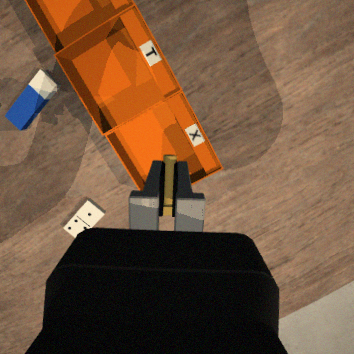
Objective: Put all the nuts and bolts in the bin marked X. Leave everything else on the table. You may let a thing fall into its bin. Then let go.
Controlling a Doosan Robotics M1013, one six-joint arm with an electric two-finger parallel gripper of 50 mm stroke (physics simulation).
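Places are measured from the arm's base along level axes (x ahead, y left, z up), in metres.
Where they show: gripper, fingertip midpoint: (168,177).
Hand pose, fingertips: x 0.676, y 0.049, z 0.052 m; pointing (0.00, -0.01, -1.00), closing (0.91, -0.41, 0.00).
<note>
Things, the pixels of their centre, and the offset from my fingertips. "*": a spot on its surface instead.
- brass bolt, body centre: (168,183) 0.001 m back, 0.002 m right, 0.006 m up
- white label with the X, body centre: (194,134) 0.026 m ahead, 0.004 m left, 0.097 m down
- bin marked T, surface spot: (107,75) * 0.034 m back, 0.089 m left, 0.125 m down
- orange compartment, surface spot: (75,15) * 0.041 m back, 0.156 m left, 0.125 m down
- white eraser, body centre: (32,100) 0.120 m back, 0.099 m left, 0.125 m down
- white domino, body centre: (83,219) 0.131 m back, 0.047 m right, 0.128 m down
My gripper (168,177) is shut on a brass bolt (170,172), whose shaft points away from the gripper body. The bolt and fingertips show in front of the near end of the bin marked X (146,134), the end compartment of an orange bin row. The white label with the X (194,135) is on its right side. The gripper hides part of this bin's near edge. The visible part of the bin's floor shows no nut or bolt.
The bin marked T (107,75) adjoins the X bin, and another orange compartment (75,15) lies beyond it. A blue and white eraser (31,100) lies left of the bins. A white domino (84,218) lies left of the gripper, partly hidden by its body.
</note>
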